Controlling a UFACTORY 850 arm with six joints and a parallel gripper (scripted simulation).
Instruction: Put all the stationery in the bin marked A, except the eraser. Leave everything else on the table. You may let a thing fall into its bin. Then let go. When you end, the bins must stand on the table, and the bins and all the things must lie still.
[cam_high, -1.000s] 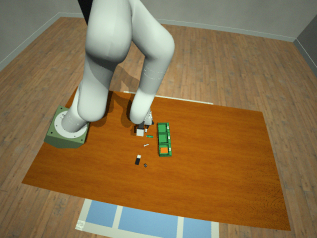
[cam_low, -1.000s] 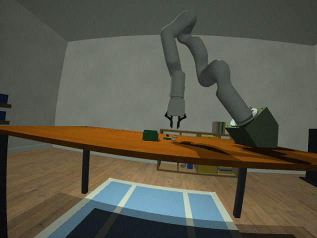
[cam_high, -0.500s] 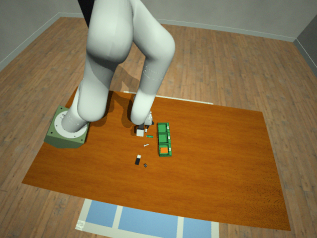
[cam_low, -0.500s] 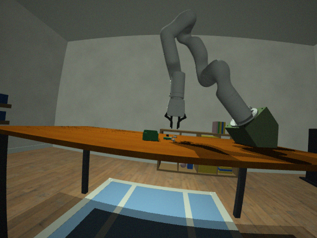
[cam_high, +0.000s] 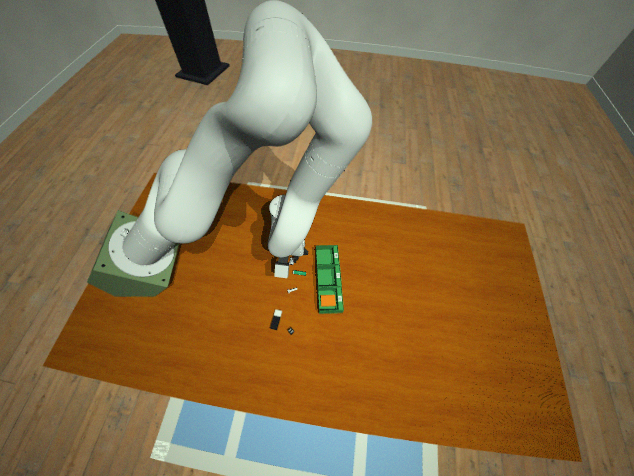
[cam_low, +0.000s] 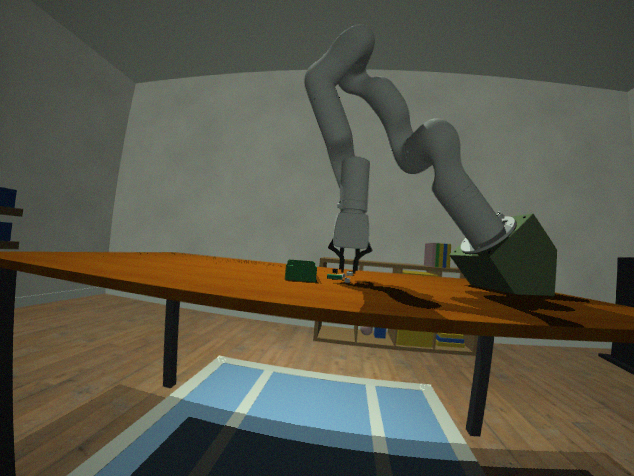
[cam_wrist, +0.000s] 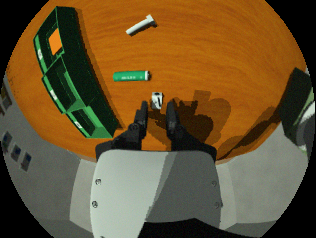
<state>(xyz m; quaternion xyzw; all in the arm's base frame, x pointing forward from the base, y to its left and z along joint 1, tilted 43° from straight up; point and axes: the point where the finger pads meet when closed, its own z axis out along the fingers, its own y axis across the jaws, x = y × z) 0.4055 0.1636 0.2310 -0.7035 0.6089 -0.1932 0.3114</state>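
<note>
Right now my hand is 4 cm above the grey-white thing. Also, from my hand: green bin (16 cm ahead, 2 cm below, 1 cm to the right); then white bolt (11 cm to the right, 5 cm ahead, 4 cm below); then green cylinder (5 cm ahead, 4 cm below, 3 cm to the right).
</note>
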